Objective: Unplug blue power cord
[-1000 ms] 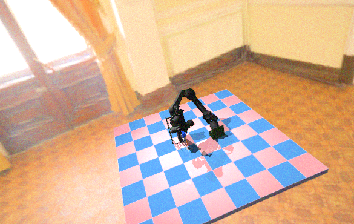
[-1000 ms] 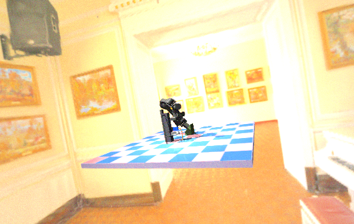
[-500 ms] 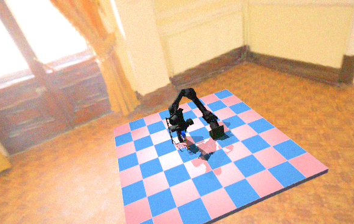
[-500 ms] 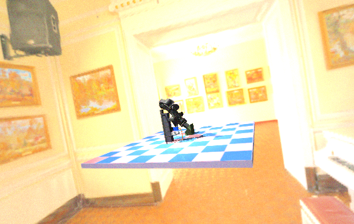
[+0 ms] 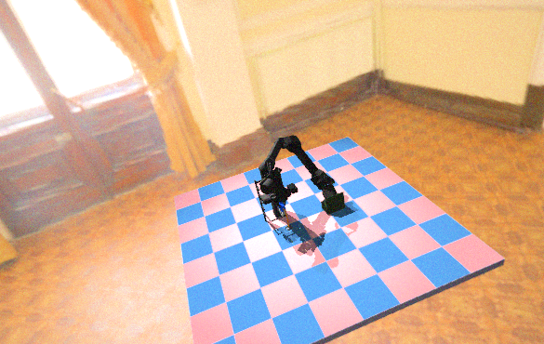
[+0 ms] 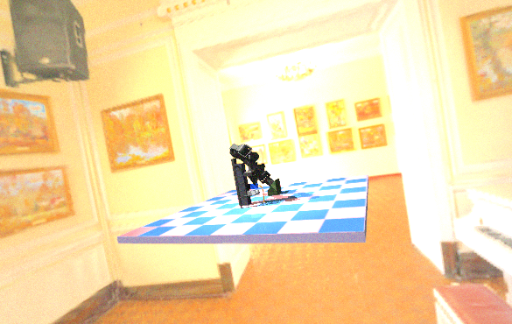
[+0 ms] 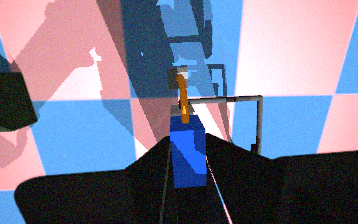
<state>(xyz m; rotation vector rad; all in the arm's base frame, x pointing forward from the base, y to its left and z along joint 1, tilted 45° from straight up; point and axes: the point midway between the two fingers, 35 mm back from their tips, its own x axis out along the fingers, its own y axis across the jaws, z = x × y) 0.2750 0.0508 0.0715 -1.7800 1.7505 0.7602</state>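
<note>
The blue plug lies 3 cm to the right of my gripper tip.
</note>
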